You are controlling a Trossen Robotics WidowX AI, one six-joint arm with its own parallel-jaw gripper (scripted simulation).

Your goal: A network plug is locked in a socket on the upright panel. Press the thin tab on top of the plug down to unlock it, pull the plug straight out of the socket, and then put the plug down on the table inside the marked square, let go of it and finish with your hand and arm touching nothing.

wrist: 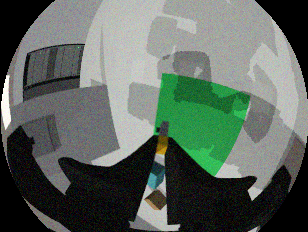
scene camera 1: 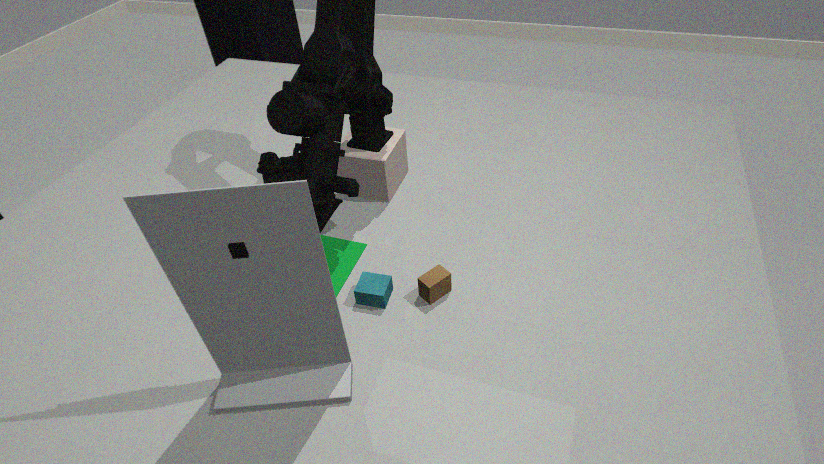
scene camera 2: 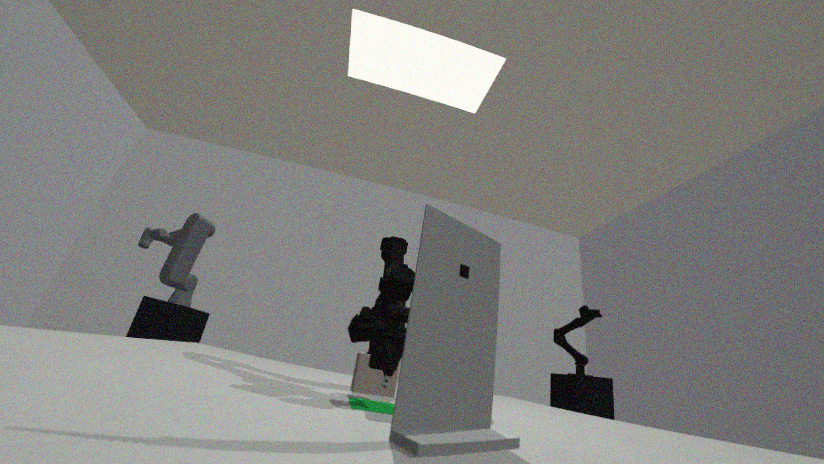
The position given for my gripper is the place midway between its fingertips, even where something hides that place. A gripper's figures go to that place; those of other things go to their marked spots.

Labels:
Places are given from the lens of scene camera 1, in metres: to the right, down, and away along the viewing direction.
my gripper (scene camera 1: pixel 309 242): -0.16, 0.02, 0.78
teal block (scene camera 1: pixel 372 289): -0.06, 0.08, 0.73
brown block (scene camera 1: pixel 434 284): 0.03, 0.07, 0.72

